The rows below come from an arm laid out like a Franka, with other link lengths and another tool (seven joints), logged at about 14 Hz.
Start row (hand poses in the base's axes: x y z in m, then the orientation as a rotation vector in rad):
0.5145 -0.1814 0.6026 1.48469 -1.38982 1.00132
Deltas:
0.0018 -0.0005 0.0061 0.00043 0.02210 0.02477
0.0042 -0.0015 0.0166 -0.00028 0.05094 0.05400
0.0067 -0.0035 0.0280 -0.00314 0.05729 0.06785
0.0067 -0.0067 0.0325 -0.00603 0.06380 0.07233
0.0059 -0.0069 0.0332 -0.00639 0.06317 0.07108
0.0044 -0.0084 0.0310 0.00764 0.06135 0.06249
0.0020 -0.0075 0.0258 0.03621 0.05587 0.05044
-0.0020 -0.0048 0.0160 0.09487 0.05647 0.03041
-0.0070 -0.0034 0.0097 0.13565 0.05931 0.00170
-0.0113 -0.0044 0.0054 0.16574 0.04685 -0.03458
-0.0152 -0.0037 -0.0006 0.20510 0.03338 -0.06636
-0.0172 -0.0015 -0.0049 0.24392 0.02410 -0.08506
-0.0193 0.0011 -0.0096 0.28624 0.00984 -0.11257
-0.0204 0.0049 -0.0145 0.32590 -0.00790 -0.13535
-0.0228 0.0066 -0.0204 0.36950 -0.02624 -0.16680
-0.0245 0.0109 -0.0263 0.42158 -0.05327 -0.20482
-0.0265 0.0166 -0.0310 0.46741 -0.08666 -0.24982
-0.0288 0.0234 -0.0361 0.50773 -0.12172 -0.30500
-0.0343 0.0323 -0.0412 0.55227 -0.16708 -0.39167
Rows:
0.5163 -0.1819 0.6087 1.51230 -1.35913 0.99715
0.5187 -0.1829 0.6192 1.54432 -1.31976 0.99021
0.5212 -0.1849 0.6306 1.55534 -1.30447 0.99465
0.5212 -0.1881 0.6351 1.55870 -1.29502 0.99325
0.5204 -0.1883 0.6358 1.55724 -1.29603 0.99325
0.5189 -0.1898 0.6336 1.56009 -1.31231 0.98179
0.5165 -0.1889 0.6284 1.56967 -1.34320 0.96306
0.5125 -0.1862 0.6186 1.59596 -1.39484 0.91608
0.5075 -0.1848 0.6123 1.60186 -1.43786 0.87141
0.5032 -0.1858 0.6080 1.58861 -1.48926 0.84131
0.4993 -0.1851 0.6020 1.58468 -1.54447 0.80844
0.4973 -0.1829 0.5977 1.59237 -1.58821 0.77977
0.4952 -0.1803 0.5930 1.59252 -1.64296 0.74684
0.4941 -0.1765 0.5881 1.59329 -1.69570 0.72089
0.4917 -0.1748 0.5822 1.58773 -1.75614 0.68635
0.4900 -0.1705 0.5763 1.57762 -1.83211 0.64788
0.4880 -0.1648 0.5716 1.55301 -1.91208 0.61327
0.4857 -0.1580 0.5665 1.51247 -1.99399 0.57587
0.4802 -0.1491 0.5614 1.43688 -2.09990 0.52062

